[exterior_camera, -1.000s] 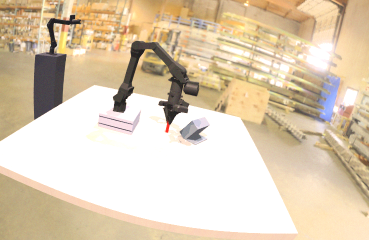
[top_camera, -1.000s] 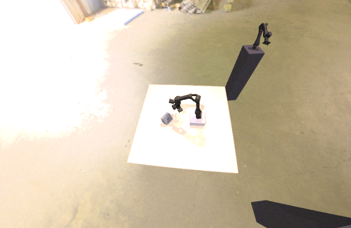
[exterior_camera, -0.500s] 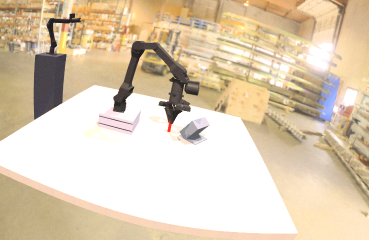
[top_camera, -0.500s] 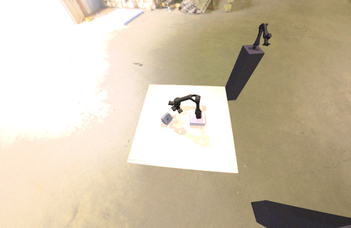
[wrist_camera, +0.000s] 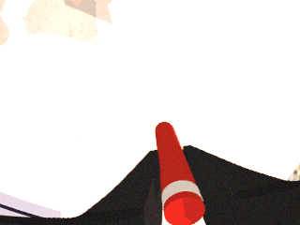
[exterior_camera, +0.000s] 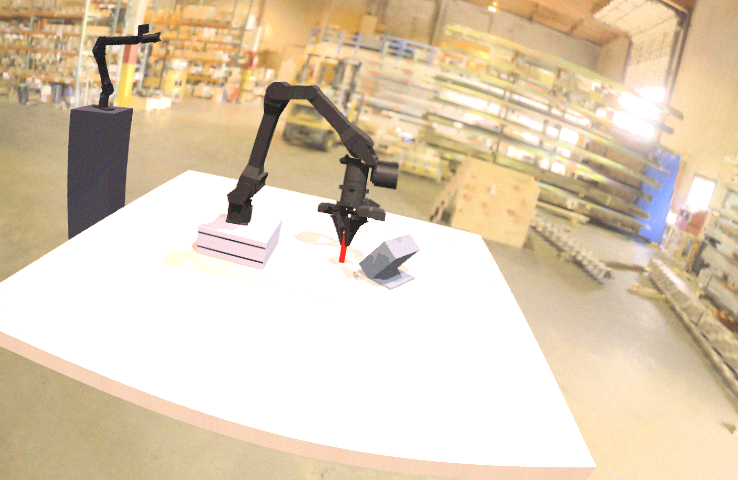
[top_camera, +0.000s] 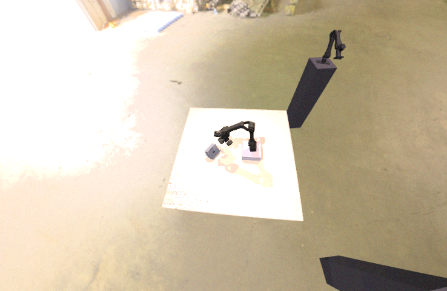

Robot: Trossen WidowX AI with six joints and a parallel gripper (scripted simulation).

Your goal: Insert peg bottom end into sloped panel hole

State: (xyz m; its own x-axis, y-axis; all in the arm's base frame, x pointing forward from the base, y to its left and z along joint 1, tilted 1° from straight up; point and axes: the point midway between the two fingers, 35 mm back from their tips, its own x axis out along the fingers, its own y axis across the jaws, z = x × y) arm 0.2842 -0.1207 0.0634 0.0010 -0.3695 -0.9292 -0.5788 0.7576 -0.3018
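My gripper tip is 15 cm short of the sloped grey panel, 11 cm to the right of it and 5 cm above it. Round my gripper tip: round red peg 2 cm above, 1 cm to the left.
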